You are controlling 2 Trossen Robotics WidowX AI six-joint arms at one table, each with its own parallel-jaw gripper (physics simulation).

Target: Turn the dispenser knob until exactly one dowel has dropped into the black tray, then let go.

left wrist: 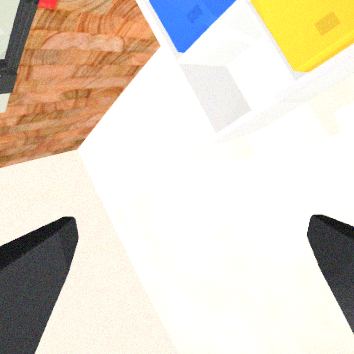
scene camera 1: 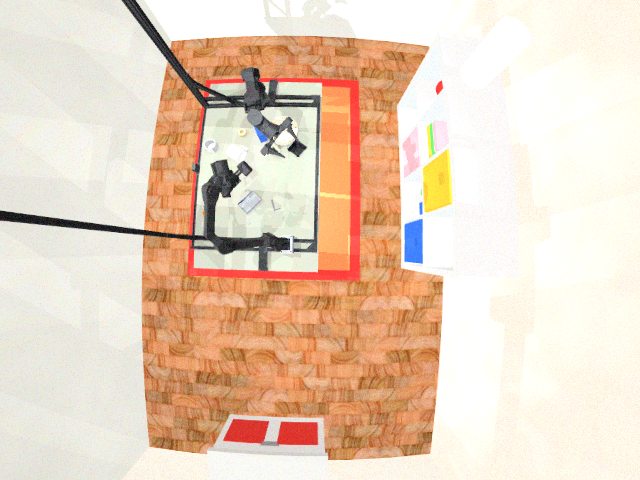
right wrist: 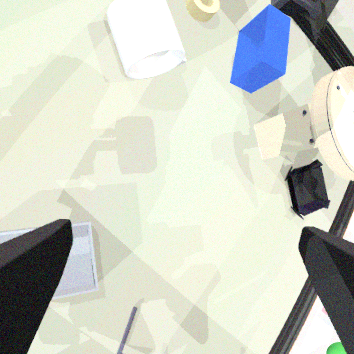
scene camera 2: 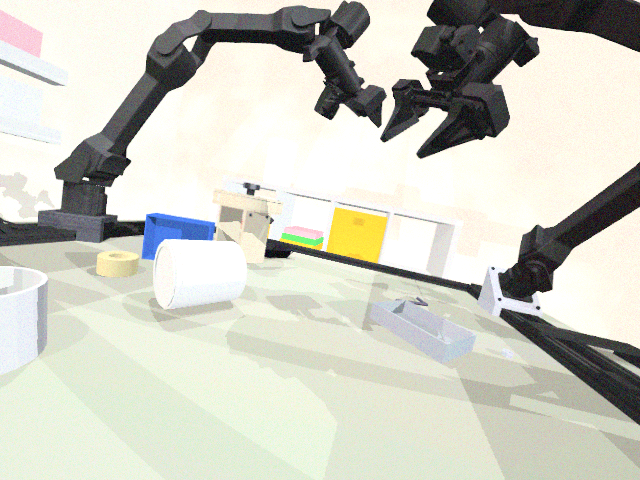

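Note:
The pale wooden dispenser stands at the back left in scene camera 2. Its dark knob is on top; it does not show in the right wrist view. The black tray sits at the dispenser's foot; its inside is too dark to tell if a dowel lies there. My left gripper is open and empty, high above the table. It hides part of the dispenser in scene camera 1. My right gripper is open and empty, high over the table, apart from the dispenser.
A white cylinder lies near a blue bin and a yellow ring. A grey open box and a thin dark rod lie farther off. A white cup stands at the left edge.

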